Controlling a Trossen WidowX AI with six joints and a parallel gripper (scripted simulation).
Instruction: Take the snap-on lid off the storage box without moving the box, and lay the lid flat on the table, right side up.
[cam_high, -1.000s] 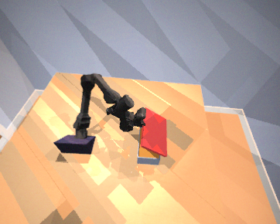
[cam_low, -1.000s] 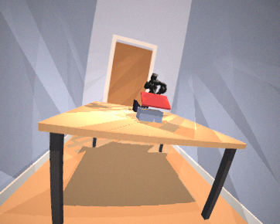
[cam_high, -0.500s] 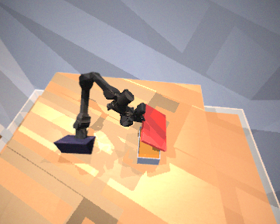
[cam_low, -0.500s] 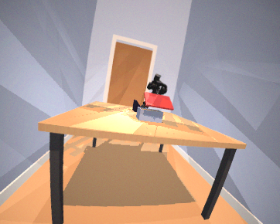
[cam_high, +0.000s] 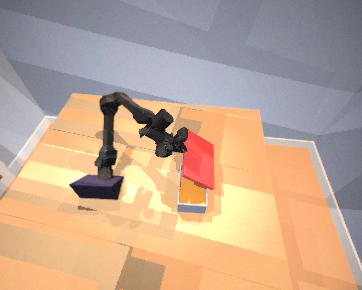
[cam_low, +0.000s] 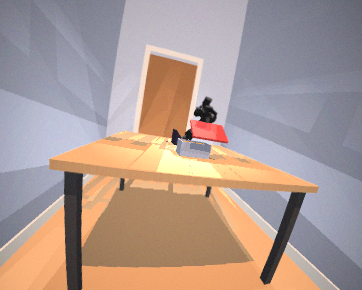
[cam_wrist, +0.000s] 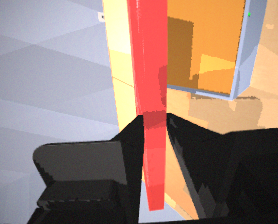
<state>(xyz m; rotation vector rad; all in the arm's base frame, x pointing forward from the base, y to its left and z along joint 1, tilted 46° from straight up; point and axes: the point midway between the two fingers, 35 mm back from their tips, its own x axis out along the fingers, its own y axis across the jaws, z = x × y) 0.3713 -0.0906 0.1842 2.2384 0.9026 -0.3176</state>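
My gripper tip is 70 mm short of the lid and 50 mm above it. The rest, counted from my gripper tip: storage box (190 mm below, 80 mm to the right, 50 mm ahead).
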